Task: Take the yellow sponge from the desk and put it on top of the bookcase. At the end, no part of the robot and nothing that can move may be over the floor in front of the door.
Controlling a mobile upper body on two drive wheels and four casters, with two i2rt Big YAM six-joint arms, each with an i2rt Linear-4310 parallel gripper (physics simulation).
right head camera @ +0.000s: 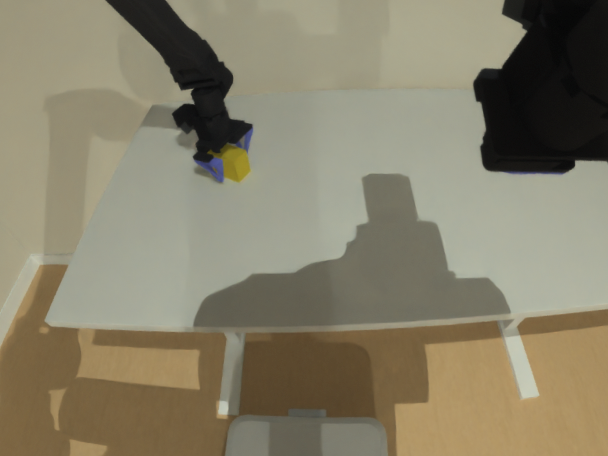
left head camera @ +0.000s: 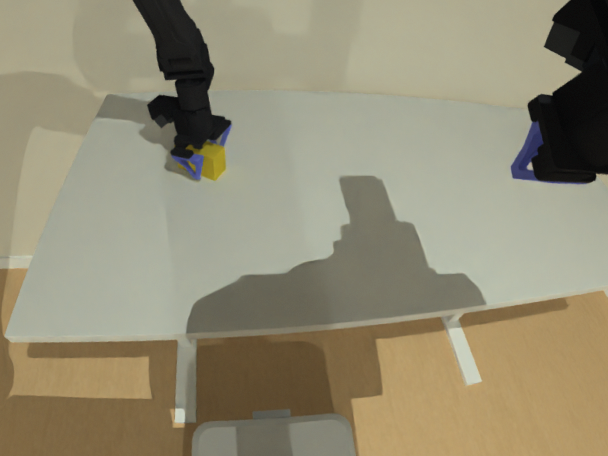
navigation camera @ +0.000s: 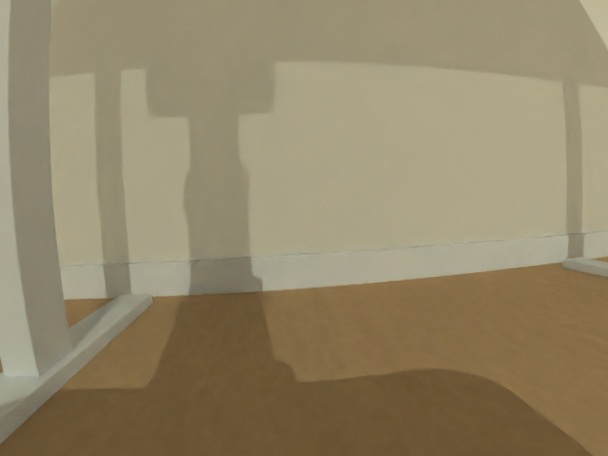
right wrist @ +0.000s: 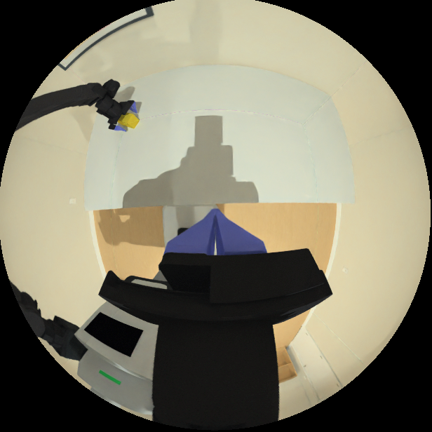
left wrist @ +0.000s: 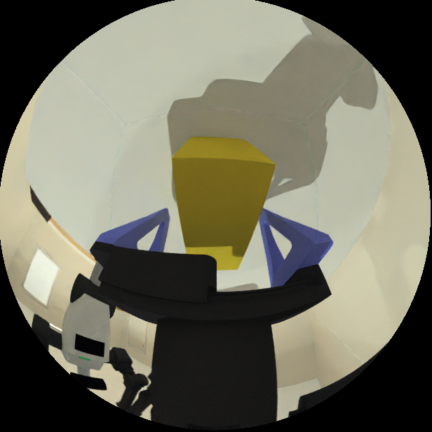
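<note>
The yellow sponge is at the far left part of the pale desk. My left gripper is open, with its blue fingers on either side of the sponge's near end in the left wrist view. Whether a finger touches it, and whether the sponge rests fully on the desk, I cannot tell. My right gripper is shut and empty, high at the right. A light wooden piece with compartments may be the bookcase. The door is not clearly identifiable.
A wall stands behind the desk. White desk legs stand below it. A grey rounded block is in front of the desk. A framed picture hangs at upper left.
</note>
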